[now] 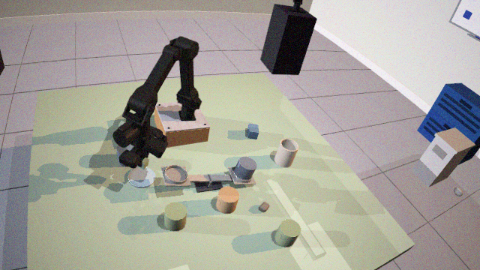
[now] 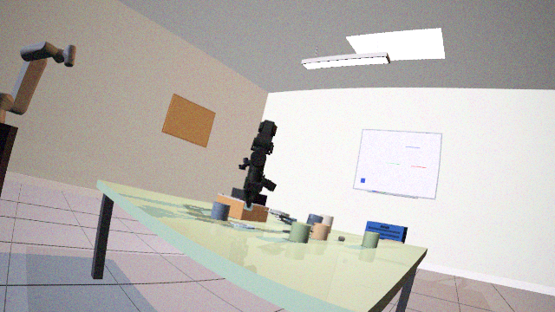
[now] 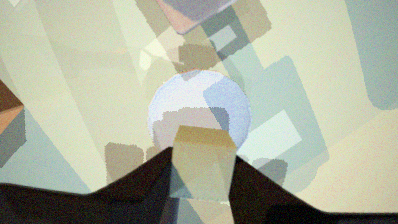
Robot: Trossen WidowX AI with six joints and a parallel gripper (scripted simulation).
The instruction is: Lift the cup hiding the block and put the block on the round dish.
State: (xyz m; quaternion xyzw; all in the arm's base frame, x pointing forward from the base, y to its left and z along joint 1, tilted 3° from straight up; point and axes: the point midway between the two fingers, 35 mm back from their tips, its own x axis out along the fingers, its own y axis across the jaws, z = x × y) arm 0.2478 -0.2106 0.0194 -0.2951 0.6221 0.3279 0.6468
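Now: the round dish 70 mm below my gripper tip. Also, from my gripper tip: blue-grey cup: 60 mm ahead, 390 mm to the left, 20 mm below; then small brown piece: 210 mm ahead, 400 mm to the left, 70 mm below; then orange cylinder: 180 mm ahead, 250 mm to the left, 40 mm below.
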